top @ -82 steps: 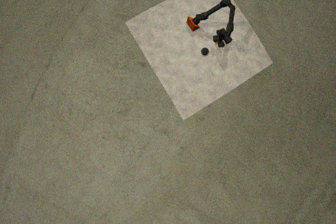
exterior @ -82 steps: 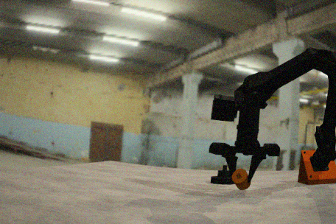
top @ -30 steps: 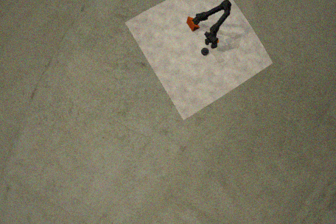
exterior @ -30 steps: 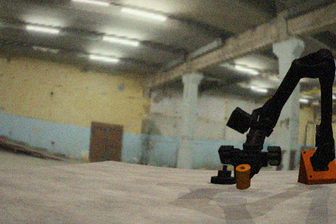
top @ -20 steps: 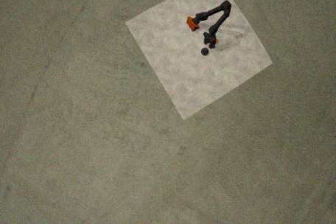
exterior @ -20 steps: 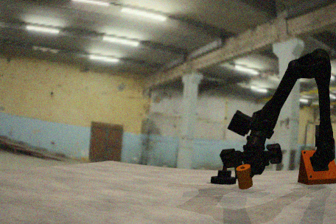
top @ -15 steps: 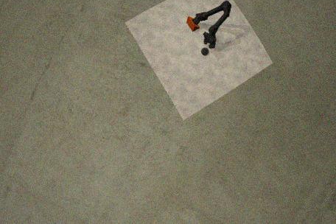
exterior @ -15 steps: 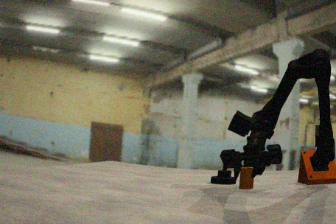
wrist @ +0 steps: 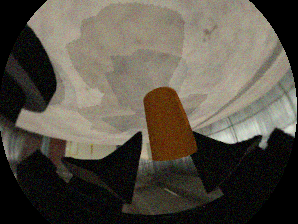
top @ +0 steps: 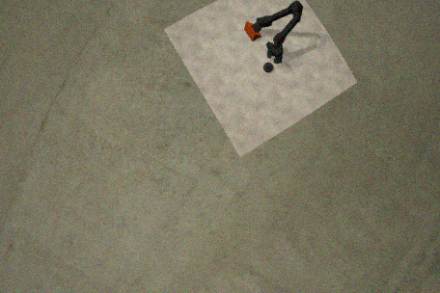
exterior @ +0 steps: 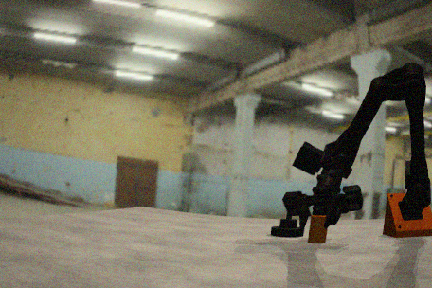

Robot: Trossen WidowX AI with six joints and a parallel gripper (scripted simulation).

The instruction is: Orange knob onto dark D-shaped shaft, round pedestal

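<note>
My gripper tip is 2 cm past the orange knob and 2 cm to the left of it. Round my gripper tip: round dark pedestal (3 cm ahead, 16 cm to the right).
</note>
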